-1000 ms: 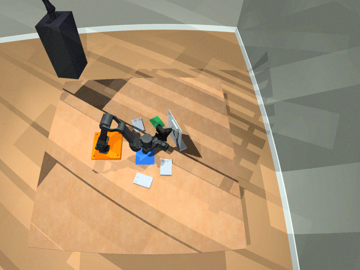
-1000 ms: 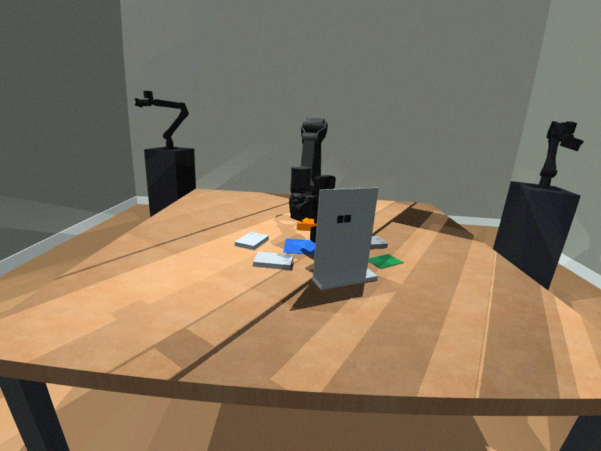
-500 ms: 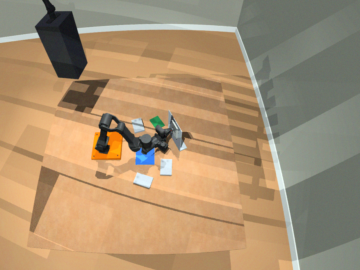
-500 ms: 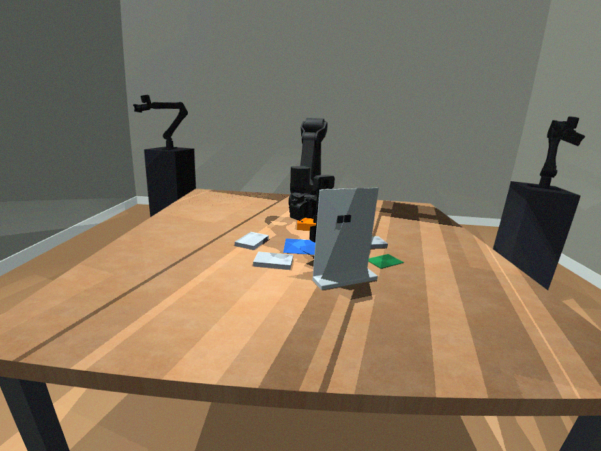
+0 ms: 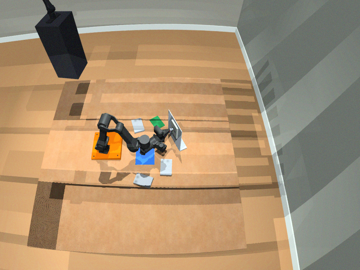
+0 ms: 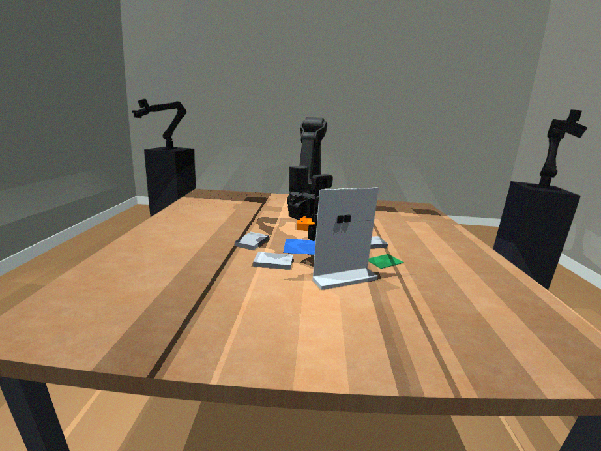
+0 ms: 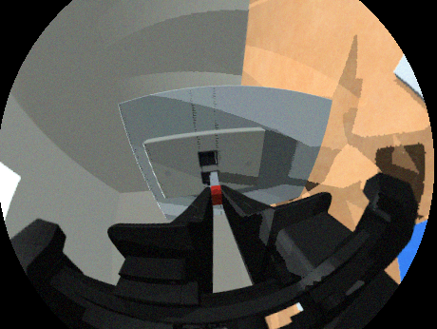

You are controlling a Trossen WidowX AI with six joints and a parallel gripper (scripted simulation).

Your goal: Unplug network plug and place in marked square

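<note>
The blue square lies 14 cm behind my gripper tip, 12 cm to the right of it and 16 cm below it. From my gripper tip the other things lie so: red plug right at my gripper tip; grey upright panel 4 cm ahead, 2 cm to the left, 5 cm below.
</note>
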